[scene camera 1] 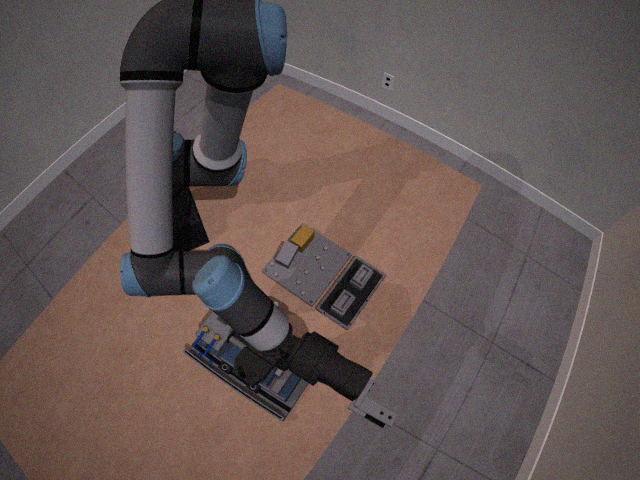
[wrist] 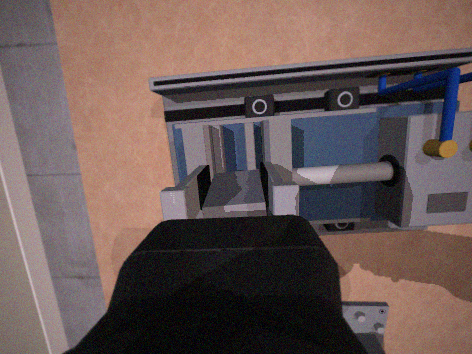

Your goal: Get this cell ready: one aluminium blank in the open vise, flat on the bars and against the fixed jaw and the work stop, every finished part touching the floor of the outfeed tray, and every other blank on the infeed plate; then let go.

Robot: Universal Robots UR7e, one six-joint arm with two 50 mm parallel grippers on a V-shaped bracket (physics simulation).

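Places are measured from the arm's base along level axes (x ahead, y left, z up), in centimetres.
Pixels of known places: hand, tool point: [wrist: 234, 183].
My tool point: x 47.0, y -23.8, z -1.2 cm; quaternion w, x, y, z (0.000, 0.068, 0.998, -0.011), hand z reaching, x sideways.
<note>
Ahead of a thing's pixels: the offset from my tool point to its middle. "spot": to the spot under its first point.
My gripper [wrist: 234, 192] is shut on a grey aluminium blank @(dx +0.2, dy +2.1, dz -1.1 cm) [wrist: 236, 187], over the front part of the open vise @(dx -7.0, dy +1.2, dz -7.4 cm) [wrist: 335, 142] [scene camera 1: 217, 365]. In the wrist view the blank overlaps the gap between the left jaw [wrist: 192, 145] and the rod-driven jaw [wrist: 280, 145]; its contact with bars, jaw or stop is hidden. In the scene view the arm hides the fingertips. Another aluminium blank @(dx -11.9, dy +30.3, dz -9.2 cm) [scene camera 1: 286, 254] and a yellow blank @(dx -10.4, dy +36.9, dz -9.8 cm) [scene camera 1: 302, 237] lie on the infeed plate @(dx -6.5, dy +31.7, dz -12.0 cm) [scene camera 1: 337, 259] [wrist: 371, 309]. Two finished parts @(spot: dx +7.1, dy +24.4, dz -9.7 cm) [scene camera 1: 342, 302] @(spot: dx +9.0, dy +33.4, dz -9.7 cm) [scene camera 1: 362, 276] lie in the black outfeed tray [scene camera 1: 353, 289].
The second gripper body [scene camera 1: 341, 369] sticks out to the right of the vise, with a pale plate [scene camera 1: 368, 405] beyond its end. Blue hoses @(spot: dx -15.2, dy -2.4, dz -1.4 cm) [scene camera 1: 209, 347] [wrist: 449, 107] rise at the vise's cylinder end. Pins stand on the infeed plate. The outfeed tray adjoins that plate.
</note>
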